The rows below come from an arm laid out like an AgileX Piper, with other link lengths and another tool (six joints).
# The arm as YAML. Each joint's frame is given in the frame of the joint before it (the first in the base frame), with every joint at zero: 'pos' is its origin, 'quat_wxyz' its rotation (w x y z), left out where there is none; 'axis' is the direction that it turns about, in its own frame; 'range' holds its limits. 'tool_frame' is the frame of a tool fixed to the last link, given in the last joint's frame.
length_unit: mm
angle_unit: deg
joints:
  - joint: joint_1
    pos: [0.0, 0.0, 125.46]
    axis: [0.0, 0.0, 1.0]
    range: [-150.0, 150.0]
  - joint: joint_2
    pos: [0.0, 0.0, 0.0]
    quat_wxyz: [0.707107, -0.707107, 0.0, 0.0]
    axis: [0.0, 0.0, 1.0]
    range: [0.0, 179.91]
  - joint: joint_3
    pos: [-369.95, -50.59, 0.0]
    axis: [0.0, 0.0, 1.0]
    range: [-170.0, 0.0]
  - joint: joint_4
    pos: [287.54, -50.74, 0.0]
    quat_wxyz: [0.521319, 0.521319, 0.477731, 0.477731]
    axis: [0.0, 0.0, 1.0]
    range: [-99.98, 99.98]
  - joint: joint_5
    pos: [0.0, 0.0, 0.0]
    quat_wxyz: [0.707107, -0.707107, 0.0, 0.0]
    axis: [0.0, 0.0, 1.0]
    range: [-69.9, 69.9]
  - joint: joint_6
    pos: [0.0, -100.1, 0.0]
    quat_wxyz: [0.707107, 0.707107, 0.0, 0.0]
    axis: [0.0, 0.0, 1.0]
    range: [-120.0, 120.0]
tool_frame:
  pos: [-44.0, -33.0, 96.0]
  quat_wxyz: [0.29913, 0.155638, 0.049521, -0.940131]
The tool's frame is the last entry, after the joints.
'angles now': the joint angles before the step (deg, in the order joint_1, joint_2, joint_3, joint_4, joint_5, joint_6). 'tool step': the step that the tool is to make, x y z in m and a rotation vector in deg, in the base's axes. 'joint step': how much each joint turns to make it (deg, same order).
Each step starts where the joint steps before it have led.
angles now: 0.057 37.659 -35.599 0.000 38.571 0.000
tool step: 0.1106 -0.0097 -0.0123 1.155 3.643 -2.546
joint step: -1.366 21.755 -6.370 -0.573 -11.725 2.115
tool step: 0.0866 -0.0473 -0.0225 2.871 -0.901 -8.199
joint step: -5.912 16.717 -6.687 -0.138 -10.700 3.887
